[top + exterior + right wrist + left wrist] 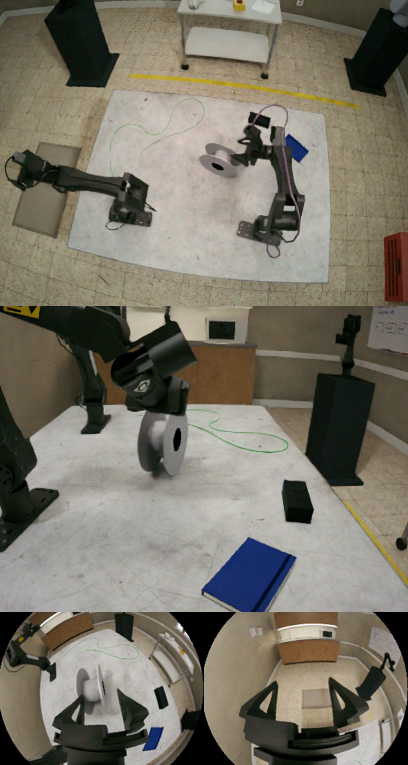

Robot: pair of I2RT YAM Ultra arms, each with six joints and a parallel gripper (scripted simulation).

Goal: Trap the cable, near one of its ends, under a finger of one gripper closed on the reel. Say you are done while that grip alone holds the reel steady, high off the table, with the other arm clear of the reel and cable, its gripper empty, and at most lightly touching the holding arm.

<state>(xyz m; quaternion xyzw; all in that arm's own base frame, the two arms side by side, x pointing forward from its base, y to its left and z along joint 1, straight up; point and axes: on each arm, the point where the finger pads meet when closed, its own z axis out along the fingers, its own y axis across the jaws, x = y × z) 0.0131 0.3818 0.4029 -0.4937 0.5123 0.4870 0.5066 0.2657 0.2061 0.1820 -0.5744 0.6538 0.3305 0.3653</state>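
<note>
Right now the grey reel is 10 cm below my right hand, 6 cm to the left of it and 1 cm behind it. Round my right hand: black block 27 cm ahead, 16 cm below, 12 cm to the right; then blue notebook 30 cm to the right, 18 cm below, 14 cm ahead.
</note>
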